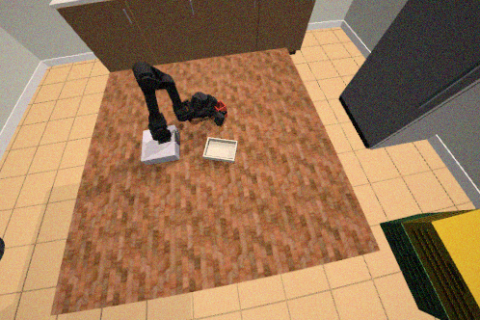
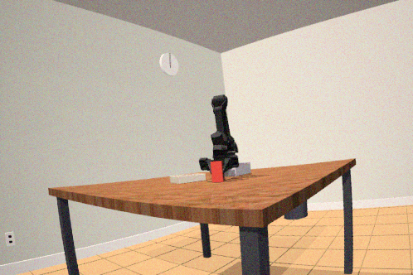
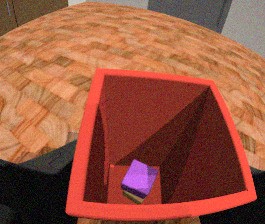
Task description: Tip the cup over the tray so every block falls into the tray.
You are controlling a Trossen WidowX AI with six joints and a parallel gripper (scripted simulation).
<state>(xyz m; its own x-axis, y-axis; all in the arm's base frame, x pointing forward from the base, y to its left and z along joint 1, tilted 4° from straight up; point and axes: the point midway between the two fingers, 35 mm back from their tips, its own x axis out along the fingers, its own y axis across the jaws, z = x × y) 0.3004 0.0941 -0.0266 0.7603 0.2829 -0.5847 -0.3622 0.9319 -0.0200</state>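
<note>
My gripper tip is 7 cm past the shallow cream tray, 23 cm to the left of it and 4 cm above it. From my gripper tip the other things lie so: purple block (2 cm behind, 1 cm to the right); red square cup (2 cm behind, 1 cm to the right, 2 cm below).
</note>
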